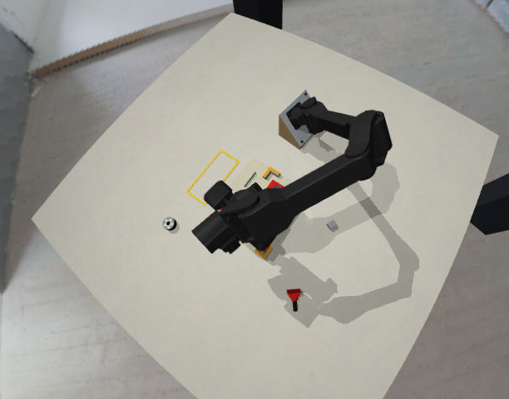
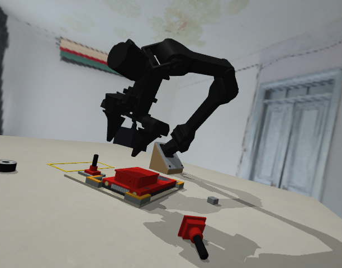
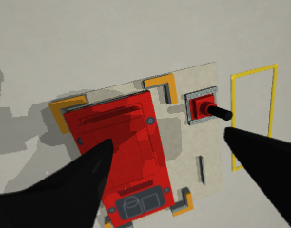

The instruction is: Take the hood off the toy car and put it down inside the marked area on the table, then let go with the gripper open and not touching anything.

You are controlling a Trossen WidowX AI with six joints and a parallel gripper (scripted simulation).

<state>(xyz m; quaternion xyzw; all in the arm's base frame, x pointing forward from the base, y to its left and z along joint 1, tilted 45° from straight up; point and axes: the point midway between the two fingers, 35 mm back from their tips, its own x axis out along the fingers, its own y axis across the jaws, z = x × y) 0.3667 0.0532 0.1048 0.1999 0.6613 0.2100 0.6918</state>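
The hood is 6 cm below my gripper tip, 4 cm to the left of it and 4 cm behind it. Round my gripper tip: black wheel (18 cm to the right, 16 cm ahead, 9 cm below).
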